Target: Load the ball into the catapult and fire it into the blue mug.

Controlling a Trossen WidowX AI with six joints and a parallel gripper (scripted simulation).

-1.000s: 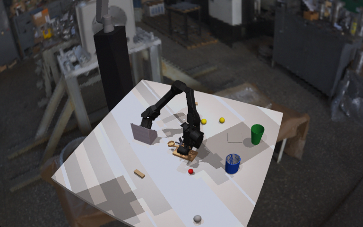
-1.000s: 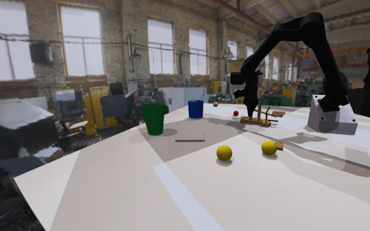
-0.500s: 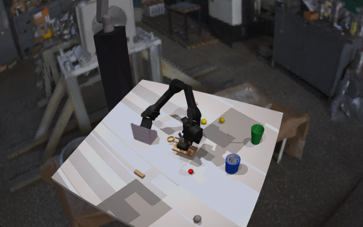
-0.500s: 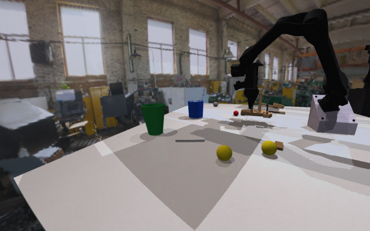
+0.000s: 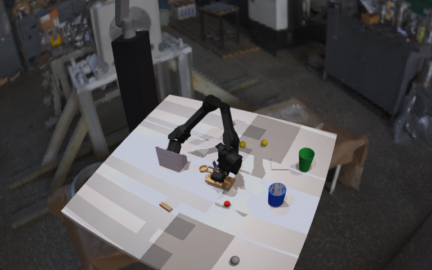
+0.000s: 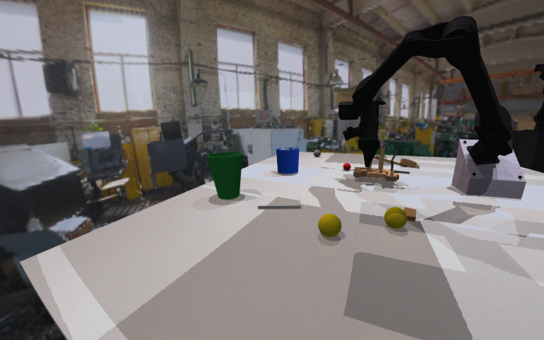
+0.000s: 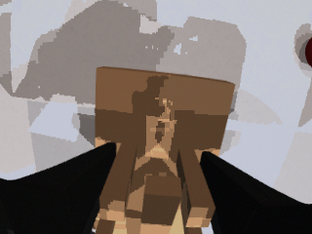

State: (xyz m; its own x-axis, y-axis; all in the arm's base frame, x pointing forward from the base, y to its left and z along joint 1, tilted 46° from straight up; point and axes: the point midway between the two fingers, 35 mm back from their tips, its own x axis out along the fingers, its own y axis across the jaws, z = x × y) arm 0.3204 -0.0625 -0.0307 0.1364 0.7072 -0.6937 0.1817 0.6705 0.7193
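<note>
My gripper tip is now 5 cm short of the red ball, 13 cm to the left of it and 3 cm above it. From my gripper tip the other things lie so: wooden catapult (6 cm behind, 3 cm to the left, 2 cm above); flat white tile (25 cm ahead, 23 cm to the left, 5 cm below); blue mug (29 cm ahead, 5 cm to the right, 2 cm below).
</note>
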